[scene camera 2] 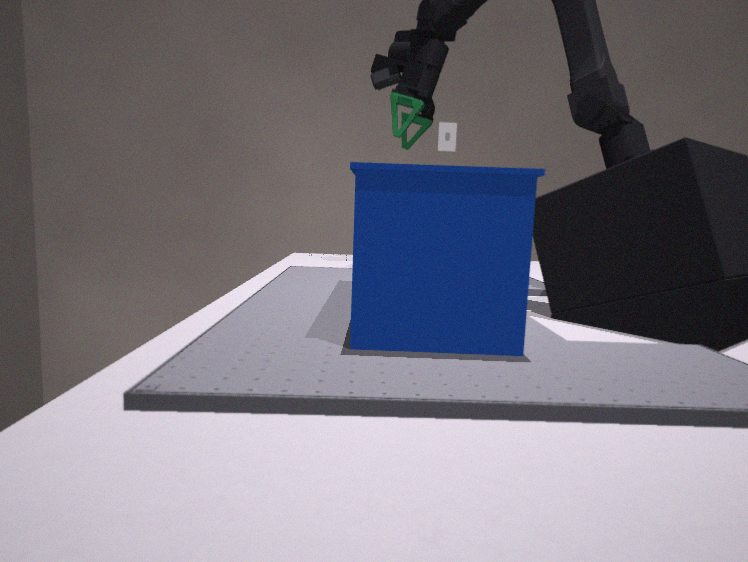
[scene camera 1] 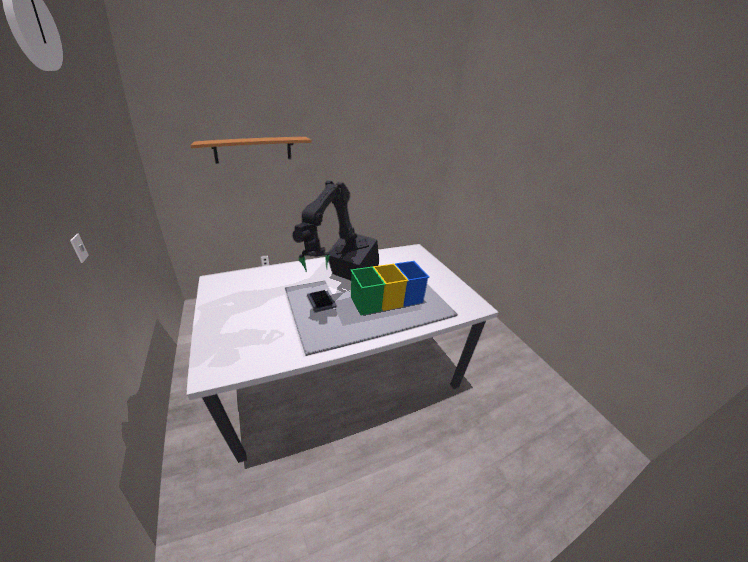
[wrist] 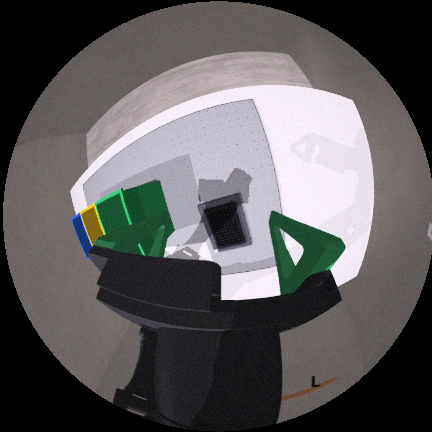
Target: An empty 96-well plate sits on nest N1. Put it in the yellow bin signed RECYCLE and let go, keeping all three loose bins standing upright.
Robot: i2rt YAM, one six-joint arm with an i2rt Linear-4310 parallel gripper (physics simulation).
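Frame: origin at the arm's base, x ahead, y left, z up, level; millimetres.
Where they show: gripper, fingertip midpoint: [scene camera 2: 400,143] [scene camera 1: 316,270] [wrist: 219,215]; arm's base, origin of the base link: [scene camera 2: 632,178] [scene camera 1: 351,246].
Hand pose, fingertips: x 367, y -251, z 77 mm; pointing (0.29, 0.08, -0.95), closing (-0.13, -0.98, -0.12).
Observation:
Things, the pixels of their top centre, and the offset from my fingertips. Level surfaces: height alone.
- dark 96-well plate, middle of its top: [wrist: 224,227] [scene camera 1: 321,297] dz -248, dx -120, dy +30 mm
- grey nest, middle of its top: [wrist: 225,226] [scene camera 1: 321,298] dz -258, dx -120, dy +30 mm
- yellow bin, middle of its top: [wrist: 95,235] [scene camera 1: 390,273] dz -94, dx -64, dy +396 mm
- green bin, middle of its top: [wrist: 116,231] [scene camera 1: 367,276] dz -94, dx -51, dy +266 mm
- blue bin, middle of its top: [scene camera 2: 439,170] [wrist: 82,238] [scene camera 1: 411,270] dz -94, dx -77, dy +526 mm
- grey perforated board, its level: dz -274 mm
- white table, its level: dz -287 mm
The dark 96-well plate [scene camera 1: 321,298] [wrist: 226,224] sits in the grey nest [scene camera 1: 323,308] [wrist: 246,231] on the left part of the board. My gripper [scene camera 1: 316,269] [scene camera 2: 401,142] [wrist: 219,215] is open and empty, its green fingers pointing down, high above the nest's side of the board. The yellow bin [scene camera 1: 394,297] [wrist: 93,220] stands upright between the green bin [scene camera 1: 368,300] [wrist: 150,197] and the blue bin [scene camera 1: 416,293] [scene camera 2: 441,259] [wrist: 81,234], which are also upright. No sign lettering is readable. In scene camera 2 the blue bin hides the plate and the other bins.
The bins stand in a close row on the grey perforated board [scene camera 1: 338,338] [scene camera 2: 241,368] [wrist: 225,140], to the right of the nest in scene camera 1. The board lies on the white table [scene camera 1: 241,356] [scene camera 2: 302,483] [wrist: 320,120]. The black arm base [scene camera 1: 356,256] [scene camera 2: 640,241] stands behind the bins.

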